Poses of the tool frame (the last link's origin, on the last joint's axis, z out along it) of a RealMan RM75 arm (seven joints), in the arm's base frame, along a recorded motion.
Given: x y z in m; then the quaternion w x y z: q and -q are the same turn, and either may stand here.
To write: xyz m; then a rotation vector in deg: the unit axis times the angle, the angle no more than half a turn. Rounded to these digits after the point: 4 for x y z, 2 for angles.
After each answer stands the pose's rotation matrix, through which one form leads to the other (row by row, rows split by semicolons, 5 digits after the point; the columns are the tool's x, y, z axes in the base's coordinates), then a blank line. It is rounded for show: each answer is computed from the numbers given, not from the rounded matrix.
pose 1, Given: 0.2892, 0.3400, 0.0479, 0.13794, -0.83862, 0.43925, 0.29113
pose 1, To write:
0.2892, 0.3400, 0.0479, -138.98, 72.80, 48.25
0.44461 -0.81704 -0.36711; -0.65641 -0.57607 0.48711; -0.60947 0.02440 -0.79243

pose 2, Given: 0.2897, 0.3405, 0.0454, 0.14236, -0.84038, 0.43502, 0.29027
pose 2, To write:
0.2897, 0.3405, 0.0454, -138.93, 71.92, 47.99
0.45300 -0.81381 -0.36401; -0.64852 -0.58098 0.49182; -0.61173 0.01327 -0.79095

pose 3, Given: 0.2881, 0.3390, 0.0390, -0.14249, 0.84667, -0.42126, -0.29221
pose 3, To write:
0.2881, 0.3390, 0.0390, -139.96, 69.64, 48.30
0.47431 -0.79661 -0.37476; -0.63006 -0.60447 0.48748; -0.61486 0.00491 -0.78862

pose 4, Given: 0.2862, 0.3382, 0.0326, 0.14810, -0.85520, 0.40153, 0.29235
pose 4, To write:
0.2862, 0.3382, 0.0326, -140.92, 66.17, 48.17
0.50661 -0.77337 -0.38110; -0.60019 -0.63368 0.48809; -0.61897 -0.01854 -0.78519

